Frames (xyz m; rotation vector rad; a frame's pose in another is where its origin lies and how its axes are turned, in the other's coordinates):
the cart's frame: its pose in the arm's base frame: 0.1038 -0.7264 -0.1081 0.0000 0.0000 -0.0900
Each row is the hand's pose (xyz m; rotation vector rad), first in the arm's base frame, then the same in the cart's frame.
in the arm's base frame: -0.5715 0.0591 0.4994 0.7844 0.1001 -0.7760
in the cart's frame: -0.7432 0.7216 0.6075 0.7747 0.1345 -0.6908
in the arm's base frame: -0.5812 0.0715 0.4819 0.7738 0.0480 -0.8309
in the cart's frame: -0.7539 0.7331 0.5900 0.7662 0.0823 -0.7455
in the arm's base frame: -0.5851 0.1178 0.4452 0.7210 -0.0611 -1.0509
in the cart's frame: -0.7620 0.7789 0.5533 0.7174 -0.0284 -0.9649
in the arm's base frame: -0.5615 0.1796 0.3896 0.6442 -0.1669 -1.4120
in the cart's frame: -0.7440 0.8425 0.4977 0.6441 -0.1363 -1.3254
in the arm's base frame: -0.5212 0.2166 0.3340 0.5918 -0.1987 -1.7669
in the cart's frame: -0.7072 0.8830 0.4421 0.5920 -0.1695 -1.6800
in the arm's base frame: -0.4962 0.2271 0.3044 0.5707 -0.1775 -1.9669
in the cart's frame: -0.6833 0.8957 0.4125 0.5692 -0.1493 -1.8797
